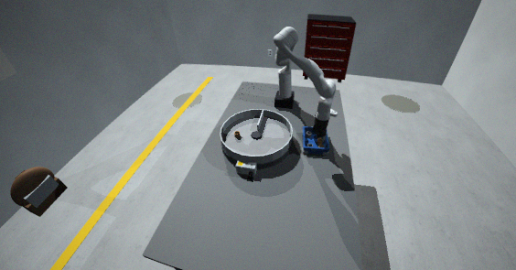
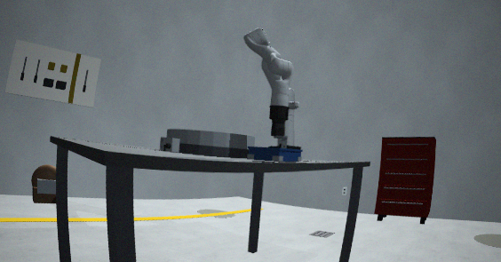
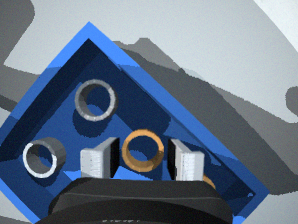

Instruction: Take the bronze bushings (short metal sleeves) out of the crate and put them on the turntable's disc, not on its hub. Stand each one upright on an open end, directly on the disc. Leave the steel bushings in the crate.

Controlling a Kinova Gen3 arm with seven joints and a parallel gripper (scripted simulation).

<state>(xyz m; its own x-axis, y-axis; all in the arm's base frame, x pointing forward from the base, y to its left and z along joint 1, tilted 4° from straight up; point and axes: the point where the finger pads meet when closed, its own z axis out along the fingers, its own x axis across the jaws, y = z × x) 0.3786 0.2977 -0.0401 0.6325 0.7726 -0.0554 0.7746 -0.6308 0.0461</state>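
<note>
The blue crate is 3 cm to the right of my hand and 3 cm below it. From my hand the other things lie so: turntable (9 cm ahead, 37 cm to the right).
</note>
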